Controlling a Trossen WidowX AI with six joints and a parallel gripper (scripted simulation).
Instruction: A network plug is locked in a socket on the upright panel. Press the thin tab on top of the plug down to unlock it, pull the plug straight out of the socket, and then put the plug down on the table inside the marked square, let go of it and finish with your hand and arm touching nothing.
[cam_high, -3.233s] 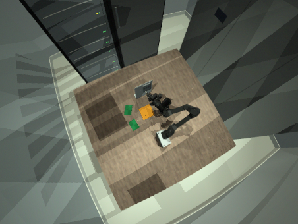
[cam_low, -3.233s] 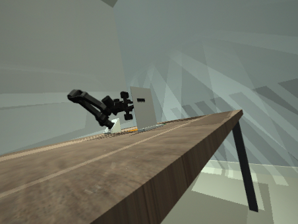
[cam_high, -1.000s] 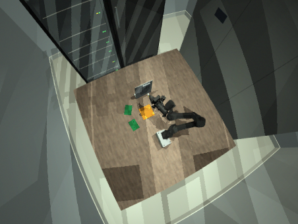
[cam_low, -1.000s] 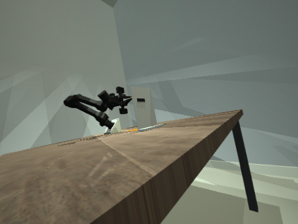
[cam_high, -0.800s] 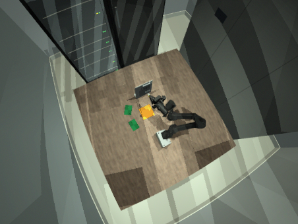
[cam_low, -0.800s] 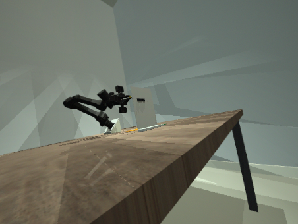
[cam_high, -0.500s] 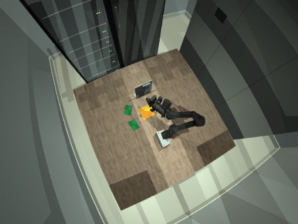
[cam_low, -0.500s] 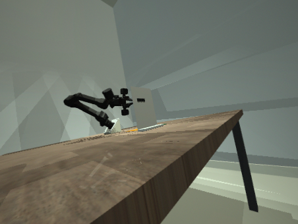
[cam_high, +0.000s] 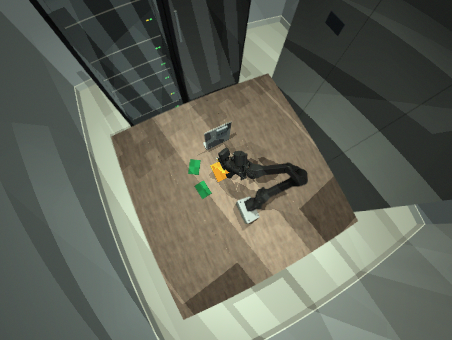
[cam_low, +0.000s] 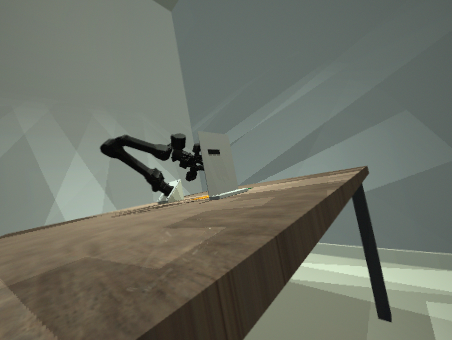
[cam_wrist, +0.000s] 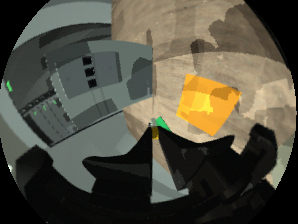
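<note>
The orange marked square is 4 cm behind my gripper tip, 2 cm to the right of it and 12 cm below it. From my gripper tip the other things lie so: grey upright panel 15 cm ahead, 5 cm to the right, 1 cm below; then yellow plug right at my gripper tip.
</note>
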